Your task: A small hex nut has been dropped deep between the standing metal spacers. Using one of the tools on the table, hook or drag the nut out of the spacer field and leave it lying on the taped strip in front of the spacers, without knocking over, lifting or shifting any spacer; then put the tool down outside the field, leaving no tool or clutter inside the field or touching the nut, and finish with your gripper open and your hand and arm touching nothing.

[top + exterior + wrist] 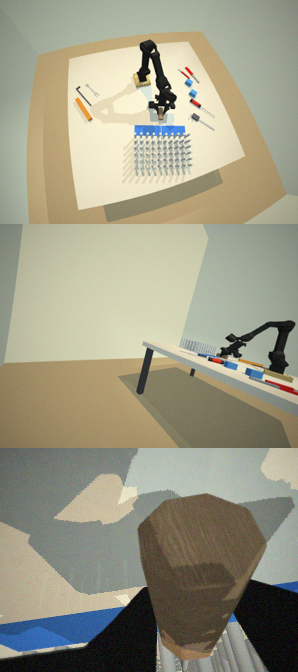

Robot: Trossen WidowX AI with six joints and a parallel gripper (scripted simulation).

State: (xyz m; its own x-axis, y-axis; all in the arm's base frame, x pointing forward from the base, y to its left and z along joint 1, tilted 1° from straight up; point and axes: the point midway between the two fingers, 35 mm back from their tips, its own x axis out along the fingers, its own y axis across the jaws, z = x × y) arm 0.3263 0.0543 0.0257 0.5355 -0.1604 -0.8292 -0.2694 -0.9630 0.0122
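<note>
Now: the blue taped strip 11 cm ahead of my gripper tip, 3 cm to the right of it and 3 cm below it. Round my gripper tip: wooden-handled hook tool (10 cm ahead, 3 cm to the right); then orange bar (19 cm behind, 56 cm to the right, 1 cm below); then grey forked tool (36 cm behind, 48 cm to the right, 3 cm below).
</note>
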